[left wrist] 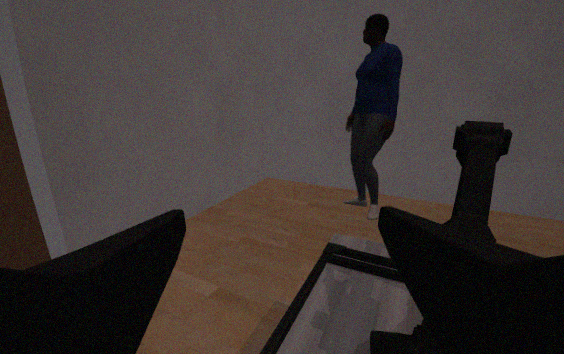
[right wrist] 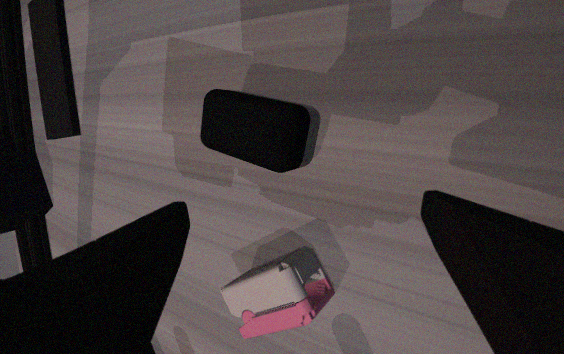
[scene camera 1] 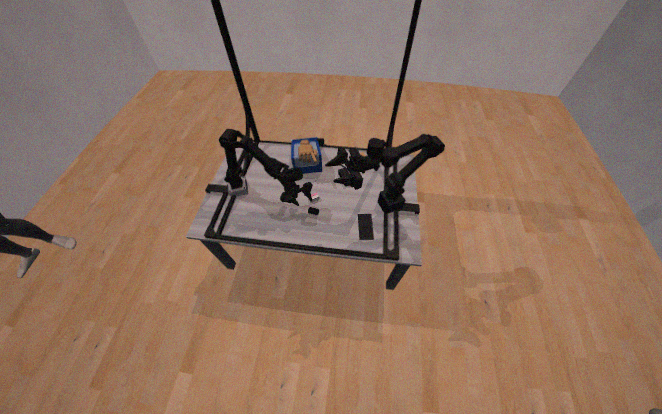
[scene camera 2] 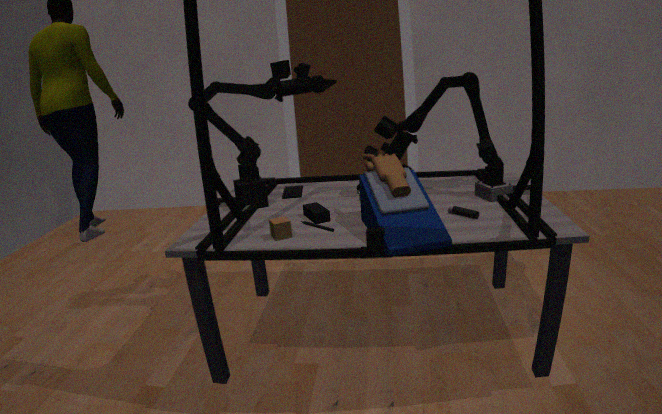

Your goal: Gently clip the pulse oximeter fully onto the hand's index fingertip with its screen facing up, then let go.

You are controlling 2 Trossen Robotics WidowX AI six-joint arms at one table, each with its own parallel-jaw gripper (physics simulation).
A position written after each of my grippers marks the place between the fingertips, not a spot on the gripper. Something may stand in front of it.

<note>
My left gripper (scene camera 1: pixel 329 173) is open and holds nothing. Also in view: my right gripper (right wrist: pixel 305 208) and a pulse oximeter (right wrist: pixel 289 291).
My left gripper shows as well in the left wrist view (left wrist: pixel 283 218) and in scene camera 2 (scene camera 2: pixel 331 81). The left wrist view misses the pulse oximeter: it is out of frame.
</note>
